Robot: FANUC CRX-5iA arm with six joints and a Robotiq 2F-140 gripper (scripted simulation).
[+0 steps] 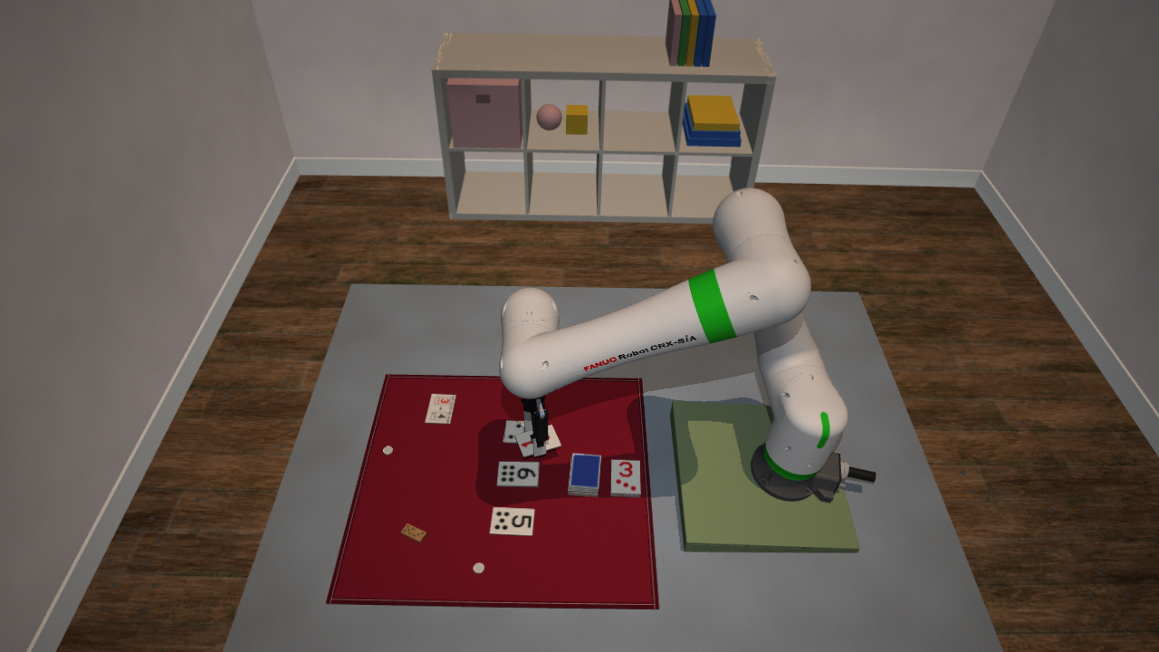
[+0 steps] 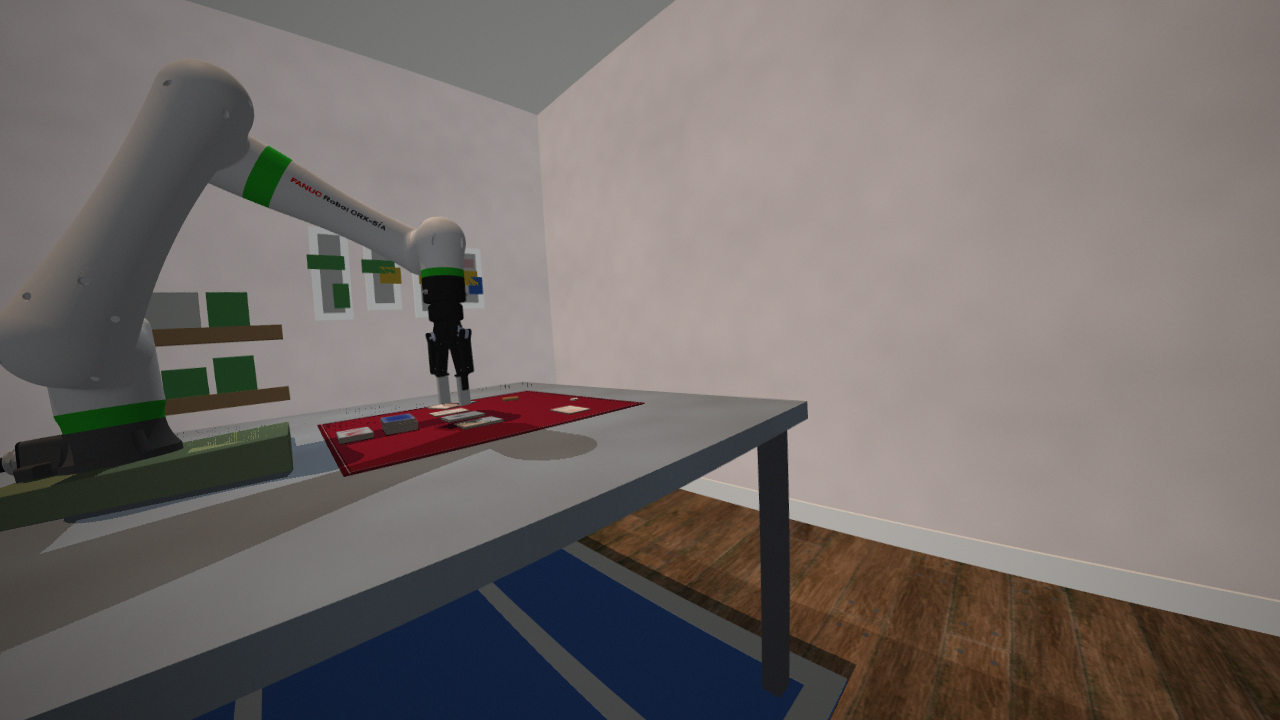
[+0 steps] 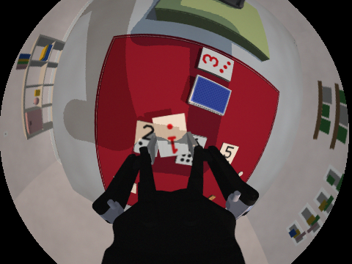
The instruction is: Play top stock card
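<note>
The black 6 card is 7 cm to the left of my hand, 7 cm below it and 2 cm ahead of it. From my hand the other things lie so: red 3 card 21 cm behind, 6 cm below, 3 cm to the left; then red card cloth 9 cm below, 8 cm to the left, 5 cm ahead; then black 5 card 18 cm to the left, 7 cm below.
</note>
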